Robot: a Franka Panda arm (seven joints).
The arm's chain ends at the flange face. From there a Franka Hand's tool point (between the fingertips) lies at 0.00 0.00 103.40 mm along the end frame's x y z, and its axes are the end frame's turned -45 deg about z.
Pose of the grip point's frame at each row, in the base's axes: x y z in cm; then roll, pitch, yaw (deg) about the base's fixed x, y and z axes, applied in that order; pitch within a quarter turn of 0, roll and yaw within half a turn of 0:
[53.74 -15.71 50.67 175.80 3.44 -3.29]
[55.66 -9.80 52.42 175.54 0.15 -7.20]
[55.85 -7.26 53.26 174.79 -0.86 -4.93]
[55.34 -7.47 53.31 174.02 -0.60 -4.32]
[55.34 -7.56 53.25 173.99 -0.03 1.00]
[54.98 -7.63 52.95 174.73 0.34 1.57]
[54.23 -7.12 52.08 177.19 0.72 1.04]
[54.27 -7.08 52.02 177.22 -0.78 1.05]
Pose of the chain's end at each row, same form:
[54.40 -14.99 60.96 174.60 -0.53 -48.14]
[55.79 -9.01 62.73 176.74 -3.05 -52.11]
[55.78 -6.31 63.56 176.92 -4.29 -49.85]
[55.31 -6.39 63.59 176.19 -4.65 -49.20]
[55.32 -6.48 63.53 175.76 -4.27 -43.84]
[55.02 -6.68 63.25 176.03 -3.48 -43.29]
[54.35 -6.61 62.41 177.50 -1.48 -43.91]
[54.12 -6.58 62.35 178.59 -2.52 -43.94]

